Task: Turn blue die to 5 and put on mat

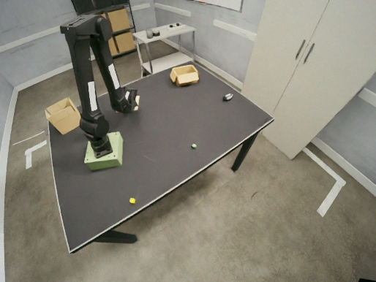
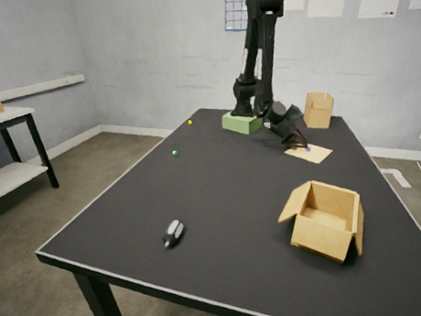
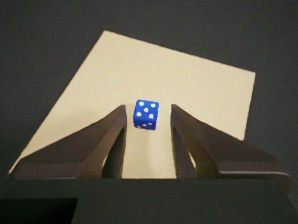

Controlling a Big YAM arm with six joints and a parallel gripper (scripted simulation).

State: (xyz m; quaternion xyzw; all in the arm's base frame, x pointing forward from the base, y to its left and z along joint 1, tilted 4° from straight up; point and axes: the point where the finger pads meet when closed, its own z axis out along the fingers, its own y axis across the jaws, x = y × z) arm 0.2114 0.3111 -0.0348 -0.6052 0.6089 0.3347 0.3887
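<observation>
Right now the blue die is 20 mm below my hand and 10 mm to the left of it. Round my hand: cardboard box (390 mm behind, 50 mm to the left, 30 mm above); then green die (500 mm to the right, 200 mm ahead, 20 mm below); then tan mat (30 mm below, 20 mm to the left).
</observation>
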